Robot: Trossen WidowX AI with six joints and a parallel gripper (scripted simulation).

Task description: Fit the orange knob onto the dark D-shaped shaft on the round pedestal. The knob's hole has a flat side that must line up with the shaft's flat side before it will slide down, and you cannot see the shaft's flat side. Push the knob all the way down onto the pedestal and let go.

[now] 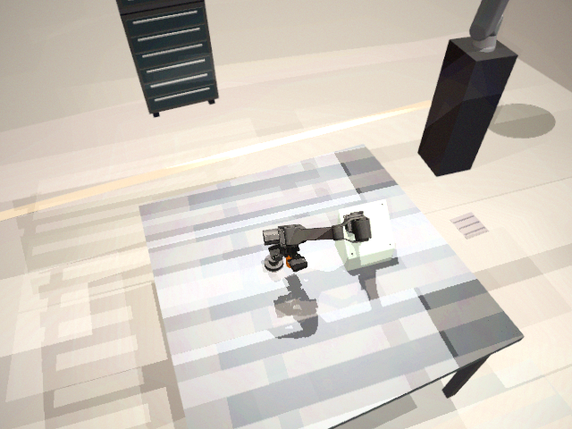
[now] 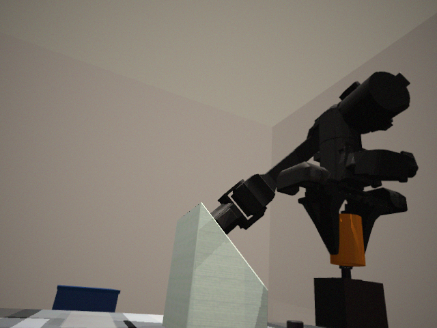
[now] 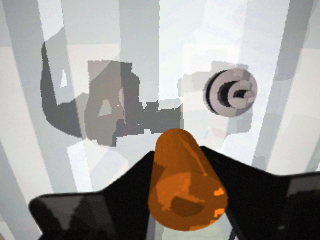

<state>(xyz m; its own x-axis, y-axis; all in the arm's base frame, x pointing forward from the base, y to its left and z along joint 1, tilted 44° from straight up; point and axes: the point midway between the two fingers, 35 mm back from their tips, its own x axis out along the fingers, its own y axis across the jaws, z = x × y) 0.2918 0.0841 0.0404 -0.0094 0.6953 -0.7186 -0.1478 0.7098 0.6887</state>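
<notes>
Right now my gripper tip is 110 mm to the left of the dark pedestal, 100 mm above it and 50 mm short of it. The rest, counted from my gripper tip: orange knob 20 mm above.
</notes>
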